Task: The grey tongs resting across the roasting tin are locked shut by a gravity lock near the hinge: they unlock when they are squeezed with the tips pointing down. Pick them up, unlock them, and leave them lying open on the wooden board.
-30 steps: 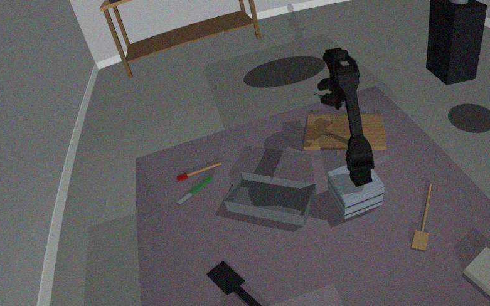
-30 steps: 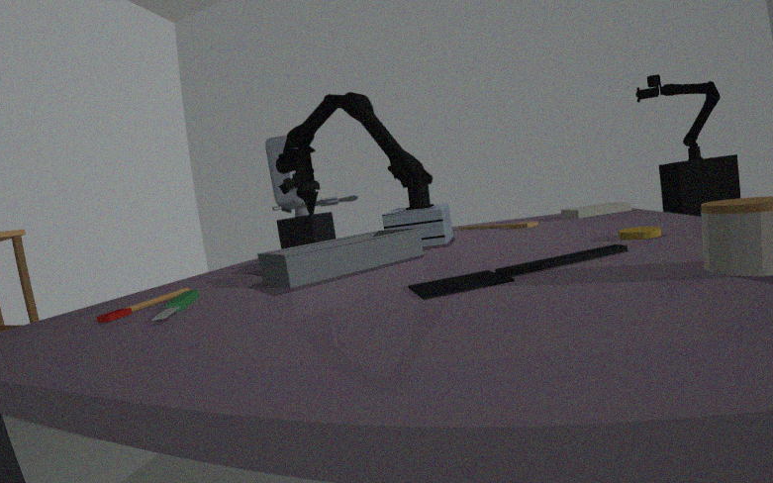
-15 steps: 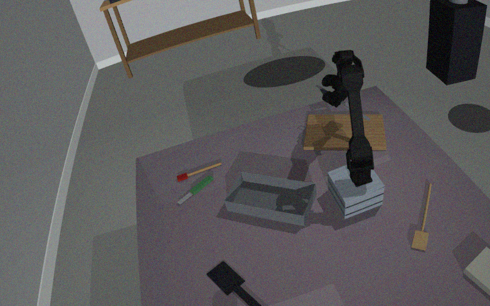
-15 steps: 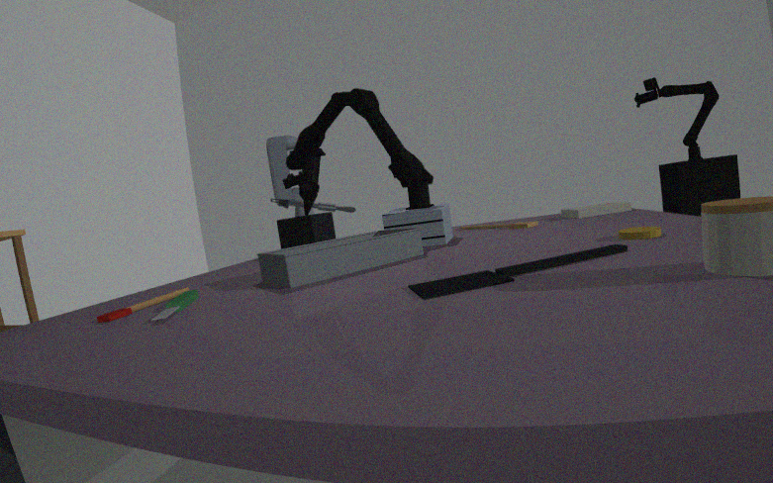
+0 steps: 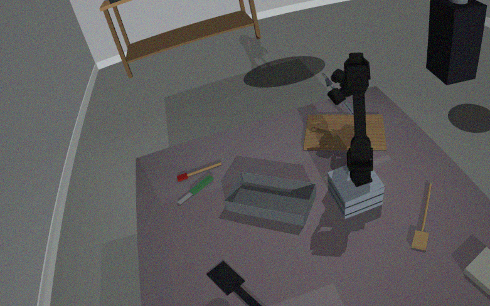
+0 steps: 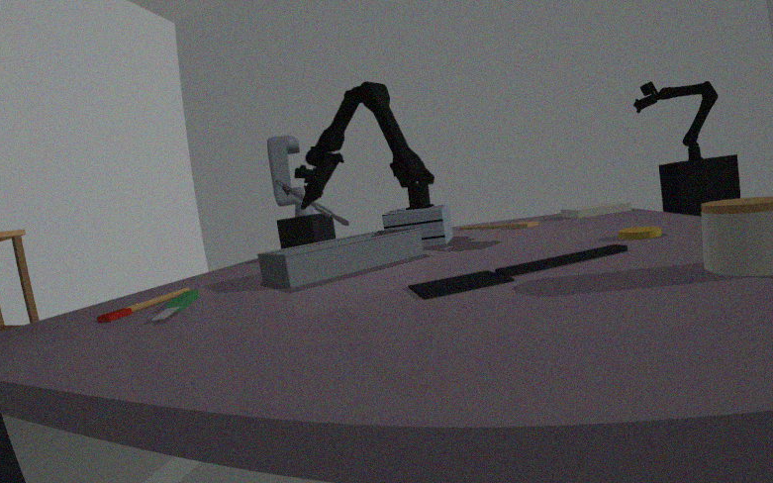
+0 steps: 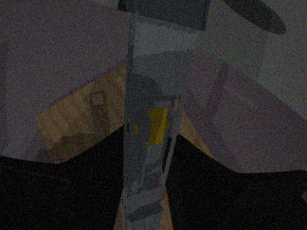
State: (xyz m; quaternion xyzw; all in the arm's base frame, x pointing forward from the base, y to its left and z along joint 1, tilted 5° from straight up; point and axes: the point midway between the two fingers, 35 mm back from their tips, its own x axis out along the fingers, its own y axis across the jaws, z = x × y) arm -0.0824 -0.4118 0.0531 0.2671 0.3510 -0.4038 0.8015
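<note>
The yellow lock piece lies 40 mm above my gripper tip, 10 mm to the left of it and 10 mm behind it. From my gripper tip the other things lie so: wooden board (140 mm below, 50 mm to the left, 20 mm behind); then green-handled tool (680 mm ahead, 190 mm to the left, 140 mm below); then grey roasting tin (380 mm ahead, 340 mm to the left, 120 mm below).
</note>
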